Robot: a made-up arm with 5 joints. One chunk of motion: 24 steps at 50 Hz.
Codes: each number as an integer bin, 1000 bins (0 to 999) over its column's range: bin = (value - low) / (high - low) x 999, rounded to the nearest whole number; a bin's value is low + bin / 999 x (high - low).
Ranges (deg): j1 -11..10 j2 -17..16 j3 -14..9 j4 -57..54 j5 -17..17
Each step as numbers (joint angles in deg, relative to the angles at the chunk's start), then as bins.
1 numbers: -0.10 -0.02 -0.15 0.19 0.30
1 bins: 519 514 602 515 508
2 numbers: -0.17 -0.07 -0.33 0.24 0.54
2 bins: 515 513 594 515 515
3 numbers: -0.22 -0.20 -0.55 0.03 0.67
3 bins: 513 509 584 513 519
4 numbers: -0.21 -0.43 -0.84 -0.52 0.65
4 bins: 513 502 572 508 519
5 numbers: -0.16 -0.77 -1.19 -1.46 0.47
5 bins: 516 491 556 500 513
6 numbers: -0.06 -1.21 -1.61 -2.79 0.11
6 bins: 520 478 538 488 503
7 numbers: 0.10 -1.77 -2.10 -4.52 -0.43
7 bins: 528 461 517 472 487
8 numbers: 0.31 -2.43 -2.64 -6.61 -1.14
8 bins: 538 441 493 454 466
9 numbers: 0.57 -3.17 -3.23 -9.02 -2.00
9 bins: 550 419 468 432 441
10 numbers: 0.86 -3.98 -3.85 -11.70 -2.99
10 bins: 564 394 441 408 412
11 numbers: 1.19 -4.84 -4.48 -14.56 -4.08
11 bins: 580 368 413 382 380
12 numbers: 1.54 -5.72 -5.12 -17.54 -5.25
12 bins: 597 341 386 355 345
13 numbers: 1.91 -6.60 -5.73 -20.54 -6.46
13 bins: 614 315 359 328 310
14 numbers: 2.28 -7.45 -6.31 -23.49 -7.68
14 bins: 632 289 334 302 274
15 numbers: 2.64 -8.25 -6.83 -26.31 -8.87
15 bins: 649 265 311 276 239
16 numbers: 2.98 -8.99 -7.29 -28.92 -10.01
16 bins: 665 242 291 253 205
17 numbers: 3.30 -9.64 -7.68 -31.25 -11.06
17 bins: 680 223 275 232 175
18 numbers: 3.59 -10.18 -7.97 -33.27 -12.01
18 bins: 694 206 262 214 147
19 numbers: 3.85 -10.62 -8.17 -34.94 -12.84
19 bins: 706 193 253 199 122
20 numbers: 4.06 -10.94 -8.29 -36.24 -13.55
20 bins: 716 183 248 187 101
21 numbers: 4.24 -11.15 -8.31 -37.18 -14.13
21 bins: 725 177 247 178 84
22 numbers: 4.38 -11.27 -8.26 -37.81 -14.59
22 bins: 732 173 249 173 71
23 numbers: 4.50 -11.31 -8.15 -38.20 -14.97
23 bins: 737 172 254 169 60
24 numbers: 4.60 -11.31 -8.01 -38.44 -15.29
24 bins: 742 172 260 167 50
